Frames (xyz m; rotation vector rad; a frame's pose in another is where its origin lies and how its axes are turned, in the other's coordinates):
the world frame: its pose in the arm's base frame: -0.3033 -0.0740 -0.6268 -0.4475 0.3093 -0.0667
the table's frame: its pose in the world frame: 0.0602 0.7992 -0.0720 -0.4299 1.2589 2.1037
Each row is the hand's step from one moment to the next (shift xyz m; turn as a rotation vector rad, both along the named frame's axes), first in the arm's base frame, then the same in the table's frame.
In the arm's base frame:
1: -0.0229 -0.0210 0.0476 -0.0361 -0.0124 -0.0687
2: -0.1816 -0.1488 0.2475 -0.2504 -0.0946 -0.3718
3: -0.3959 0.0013 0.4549 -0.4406 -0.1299 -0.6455
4: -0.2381 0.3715 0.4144 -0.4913 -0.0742 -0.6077
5: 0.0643 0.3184 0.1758 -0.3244 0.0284 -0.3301
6: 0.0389 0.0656 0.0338 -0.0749 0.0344 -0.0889
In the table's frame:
1: -0.0043 0.0514 -0.0238 0.0595 -0.0470 -0.0207
2: 0.0255 0.2921 -0.1744 0.3654 -0.2323 -0.1496
3: 0.1514 0.5804 -0.0626 0.6459 -0.3987 -0.2271
4: 0.0971 0.4983 0.3297 0.6842 -0.3394 -0.1811
5: -0.0754 0.1498 0.3291 0.4349 -0.1554 -0.0419
6: -0.0371 0.0176 0.0726 0.1110 -0.0456 0.0174

